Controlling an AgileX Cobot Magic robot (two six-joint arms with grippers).
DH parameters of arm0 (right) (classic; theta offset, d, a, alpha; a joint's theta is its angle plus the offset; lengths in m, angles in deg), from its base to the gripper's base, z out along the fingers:
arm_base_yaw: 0 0.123 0 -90
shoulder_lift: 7.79 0 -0.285 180
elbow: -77.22 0 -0.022 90
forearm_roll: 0 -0.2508 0 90
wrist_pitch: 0 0 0.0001 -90
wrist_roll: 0 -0.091 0 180
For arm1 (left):
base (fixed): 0 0 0 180
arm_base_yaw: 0 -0.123 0 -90
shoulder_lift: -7.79 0 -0.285 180
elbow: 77.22 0 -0.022 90
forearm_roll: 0 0.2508 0 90
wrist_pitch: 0 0 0.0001 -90
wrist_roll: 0 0.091 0 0
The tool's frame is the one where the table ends.
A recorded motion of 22 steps. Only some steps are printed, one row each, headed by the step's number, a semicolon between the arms.
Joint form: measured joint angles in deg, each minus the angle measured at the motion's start. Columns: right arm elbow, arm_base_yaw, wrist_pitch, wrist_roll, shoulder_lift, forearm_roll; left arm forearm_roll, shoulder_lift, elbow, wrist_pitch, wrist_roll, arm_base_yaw.
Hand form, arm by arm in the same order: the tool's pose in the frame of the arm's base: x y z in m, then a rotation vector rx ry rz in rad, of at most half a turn. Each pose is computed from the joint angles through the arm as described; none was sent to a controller.
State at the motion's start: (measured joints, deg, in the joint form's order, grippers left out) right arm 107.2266 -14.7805 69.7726 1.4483 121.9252 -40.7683; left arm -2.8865 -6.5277 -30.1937 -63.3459 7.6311 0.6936
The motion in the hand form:
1: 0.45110 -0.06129 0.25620 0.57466 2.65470 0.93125; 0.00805 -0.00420 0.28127 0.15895 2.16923 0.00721
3: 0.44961 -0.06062 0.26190 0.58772 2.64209 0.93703; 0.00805 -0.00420 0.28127 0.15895 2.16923 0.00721
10: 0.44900 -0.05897 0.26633 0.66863 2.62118 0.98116; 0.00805 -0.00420 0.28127 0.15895 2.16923 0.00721
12: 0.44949 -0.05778 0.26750 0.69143 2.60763 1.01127; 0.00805 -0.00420 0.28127 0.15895 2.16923 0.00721
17: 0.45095 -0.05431 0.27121 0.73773 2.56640 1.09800; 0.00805 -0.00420 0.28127 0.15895 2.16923 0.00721
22: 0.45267 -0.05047 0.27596 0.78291 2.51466 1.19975; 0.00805 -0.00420 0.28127 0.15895 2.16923 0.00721
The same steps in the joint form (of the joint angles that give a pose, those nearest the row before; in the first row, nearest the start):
1: 0.00 0.00 0.11 -0.29 -0.46 0.00; 0.00 0.00 0.00 0.00 0.00 0.00
3: 0.00 0.00 0.11 -1.12 -1.16 -0.24; 0.00 0.00 0.00 0.00 0.00 0.00
10: 0.00 0.00 0.22 -4.49 -1.57 -1.49; 0.00 0.00 0.00 0.00 0.00 0.00
12: 0.00 0.00 0.22 -5.25 -1.57 -2.66; 0.00 0.00 0.00 0.00 0.00 0.00
17: 0.00 0.00 0.22 -6.62 -1.57 -6.20; 0.00 0.00 0.00 0.00 0.00 0.00
22: 0.00 0.00 0.22 -7.89 -1.57 -10.45; 0.00 0.00 0.00 0.00 0.00 0.00

